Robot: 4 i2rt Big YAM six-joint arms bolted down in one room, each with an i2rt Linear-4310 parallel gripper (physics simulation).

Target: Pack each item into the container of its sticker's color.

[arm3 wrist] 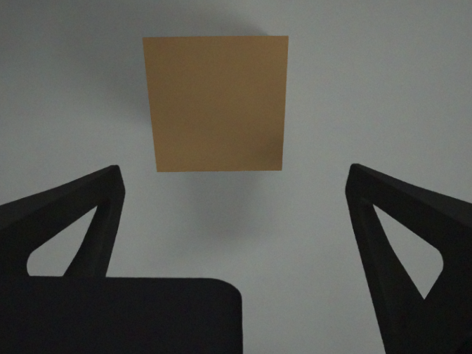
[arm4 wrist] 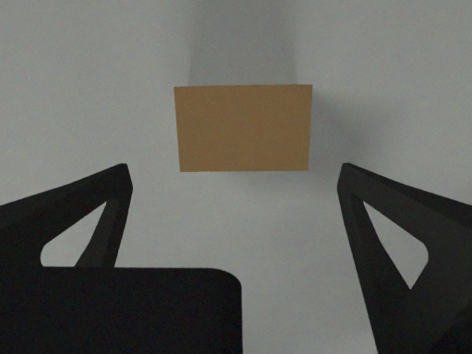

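An orange-brown square-looking box [arm3 wrist: 218, 103] shows in the arm3 wrist view at upper middle. The arm3 gripper [arm3 wrist: 235, 177] is open, its fingers spread wider than the box, which shows just beyond the fingertips and apart from them. In the arm4 wrist view an orange-brown rectangular box [arm4 wrist: 244, 128] shows above the middle. The arm4 gripper [arm4 wrist: 235, 176] is open, with the box just beyond its fingertips, a little right of centre. No sticker and no container shows in either view. The arm1 and arm2 grippers do not show.
A plain pale grey surface [arm3 wrist: 390, 100] [arm4 wrist: 400, 75] lies under and around the boxes, with soft shadows on it. A dark rounded part of the arm covers the lower left of each view.
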